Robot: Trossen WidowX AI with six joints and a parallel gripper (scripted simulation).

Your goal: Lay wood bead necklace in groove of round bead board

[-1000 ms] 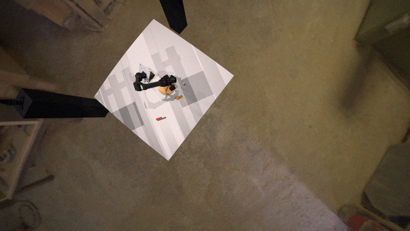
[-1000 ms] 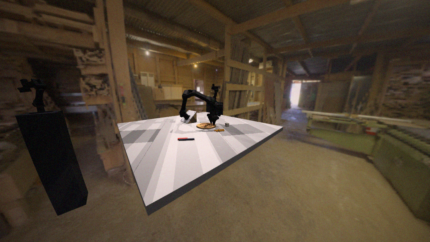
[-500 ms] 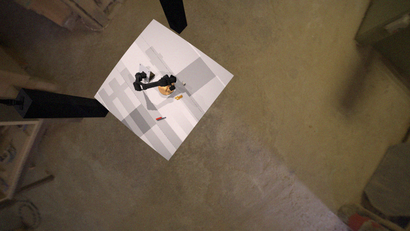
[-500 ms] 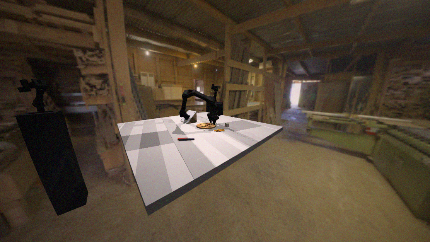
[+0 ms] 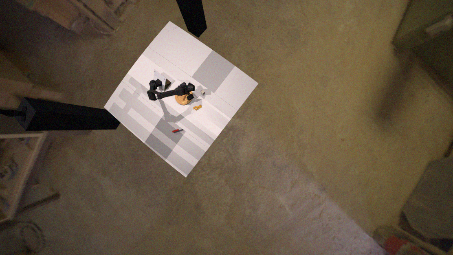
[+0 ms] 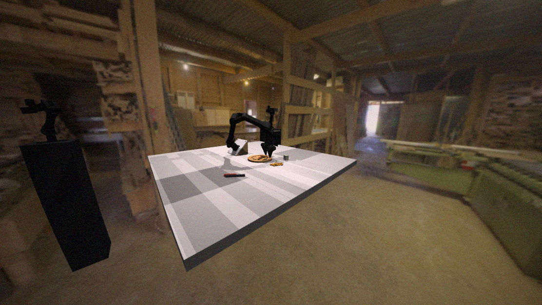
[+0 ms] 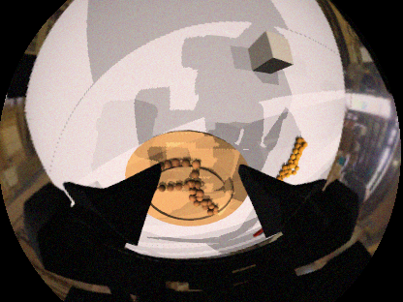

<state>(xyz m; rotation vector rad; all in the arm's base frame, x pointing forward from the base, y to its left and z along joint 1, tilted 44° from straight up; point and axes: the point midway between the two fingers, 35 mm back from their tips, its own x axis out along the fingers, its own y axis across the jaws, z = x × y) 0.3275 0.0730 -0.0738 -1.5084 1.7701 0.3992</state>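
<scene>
My gripper tip is now 11 cm short of the small grey cube and 10 cm to the right of it. Round my gripper tip: black marker 40 cm to the right, 14 cm ahead, 2 cm below.
</scene>
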